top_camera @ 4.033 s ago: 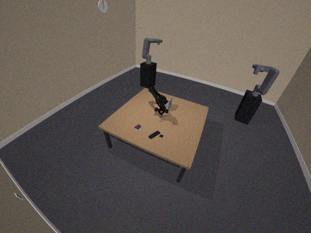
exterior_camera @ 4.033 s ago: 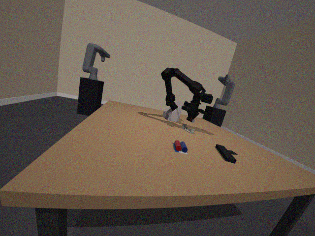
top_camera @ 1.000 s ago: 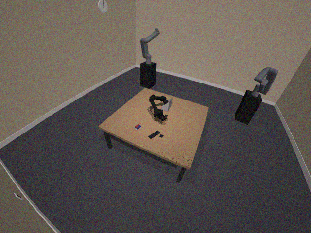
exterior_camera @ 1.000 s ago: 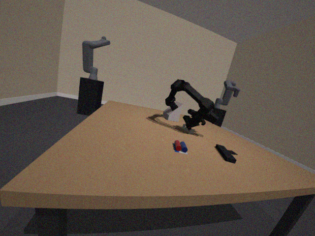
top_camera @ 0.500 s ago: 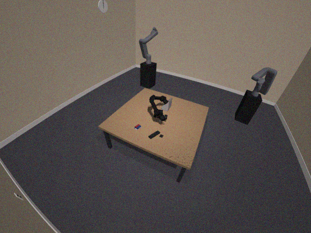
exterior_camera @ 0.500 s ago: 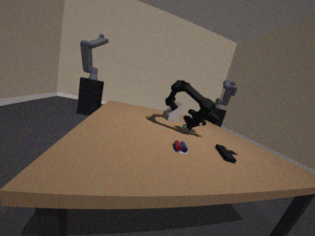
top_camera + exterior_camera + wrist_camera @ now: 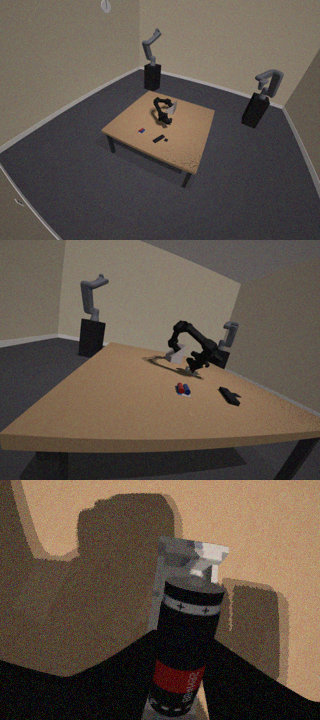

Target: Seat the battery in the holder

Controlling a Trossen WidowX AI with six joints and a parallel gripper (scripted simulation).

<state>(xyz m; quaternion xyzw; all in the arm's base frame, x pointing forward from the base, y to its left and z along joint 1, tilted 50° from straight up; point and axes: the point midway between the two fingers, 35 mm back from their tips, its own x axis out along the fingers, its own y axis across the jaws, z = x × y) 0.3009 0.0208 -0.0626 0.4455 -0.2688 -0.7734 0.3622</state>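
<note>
Now: the battery 10 mm above my gripper tip.
</note>
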